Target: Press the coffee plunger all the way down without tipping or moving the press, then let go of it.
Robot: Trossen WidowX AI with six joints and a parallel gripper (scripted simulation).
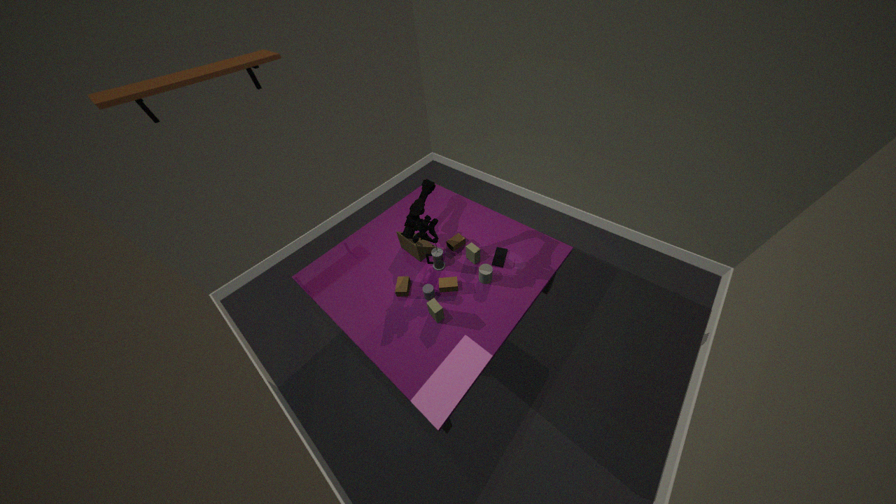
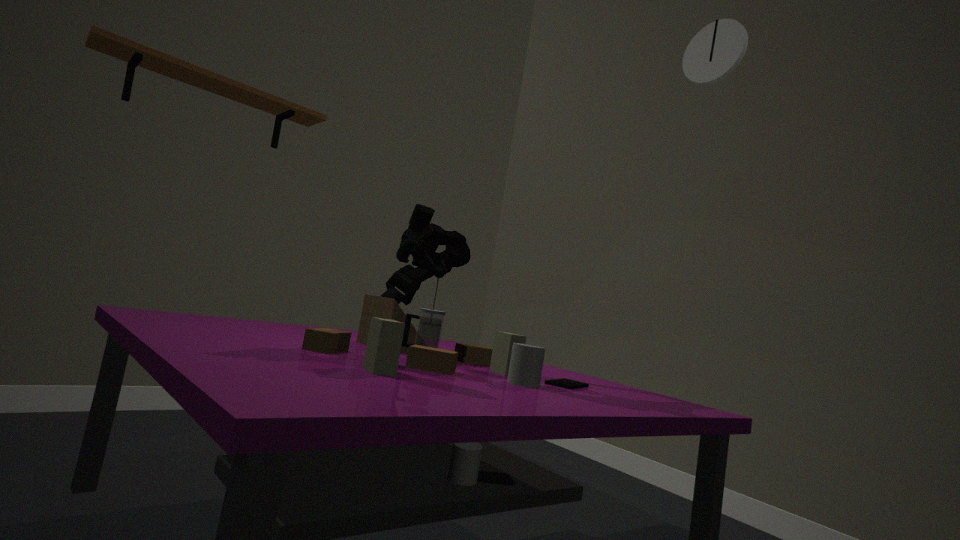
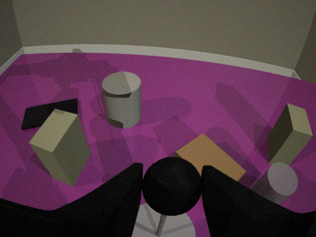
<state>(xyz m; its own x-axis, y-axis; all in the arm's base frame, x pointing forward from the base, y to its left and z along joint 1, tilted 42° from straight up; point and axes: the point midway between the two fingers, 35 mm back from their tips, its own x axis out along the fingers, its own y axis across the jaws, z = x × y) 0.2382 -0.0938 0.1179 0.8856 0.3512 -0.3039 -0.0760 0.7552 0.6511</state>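
Right now the coffee press is 120 mm below my gripper tip, 20 mm behind it and 10 mm to the right of it.
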